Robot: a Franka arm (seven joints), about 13 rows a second.
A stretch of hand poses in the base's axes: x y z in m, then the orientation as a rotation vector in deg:
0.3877 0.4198 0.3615 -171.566 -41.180 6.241
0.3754 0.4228 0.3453 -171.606 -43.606 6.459
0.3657 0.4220 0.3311 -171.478 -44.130 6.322
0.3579 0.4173 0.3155 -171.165 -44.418 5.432
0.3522 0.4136 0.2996 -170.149 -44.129 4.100
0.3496 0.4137 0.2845 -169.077 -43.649 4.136
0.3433 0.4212 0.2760 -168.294 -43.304 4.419
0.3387 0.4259 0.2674 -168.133 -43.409 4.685
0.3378 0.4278 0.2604 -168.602 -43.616 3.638
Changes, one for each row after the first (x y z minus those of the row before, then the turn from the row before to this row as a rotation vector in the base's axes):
-0.0123 0.0030 -0.0162 -0.577 -0.055 1.544
-0.0097 -0.0008 -0.0142 0.035 -0.091 0.346
-0.0078 -0.0047 -0.0156 0.403 -0.491 0.208
-0.0057 -0.0037 -0.0159 1.267 -0.544 -0.072
-0.0026 0.0001 -0.0151 1.105 0.334 -0.153
-0.0063 0.0075 -0.0085 0.758 0.406 -0.101
-0.0046 0.0047 -0.0086 0.078 0.198 0.100
-0.0009 0.0019 -0.0070 -0.290 -0.796 0.029

